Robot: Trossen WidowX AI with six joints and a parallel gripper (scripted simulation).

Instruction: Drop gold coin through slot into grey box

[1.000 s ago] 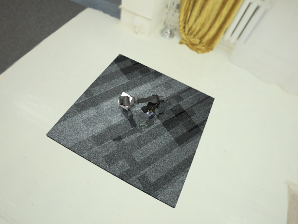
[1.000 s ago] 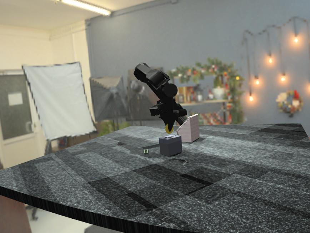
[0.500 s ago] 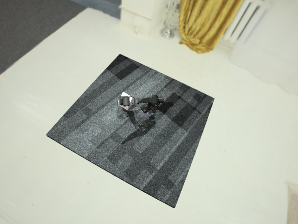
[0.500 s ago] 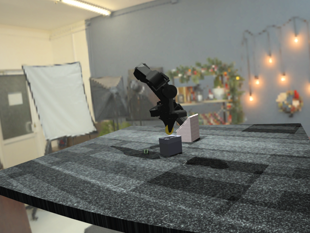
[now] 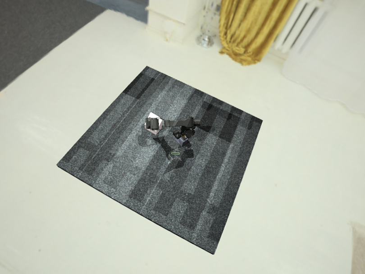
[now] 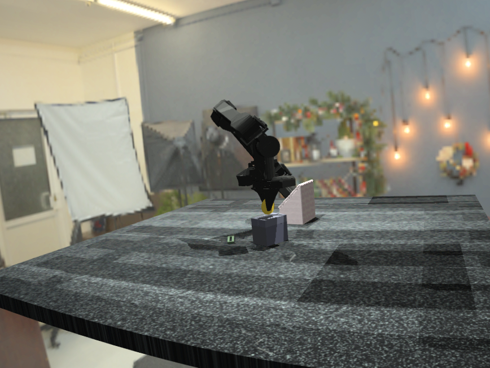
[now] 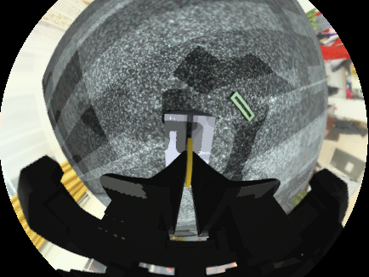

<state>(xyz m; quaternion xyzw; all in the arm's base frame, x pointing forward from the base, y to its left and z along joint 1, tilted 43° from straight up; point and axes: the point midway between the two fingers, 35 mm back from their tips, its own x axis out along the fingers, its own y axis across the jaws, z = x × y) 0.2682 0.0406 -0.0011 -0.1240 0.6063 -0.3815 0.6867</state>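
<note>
My gripper tip is 1 cm below the gold coin.
</note>
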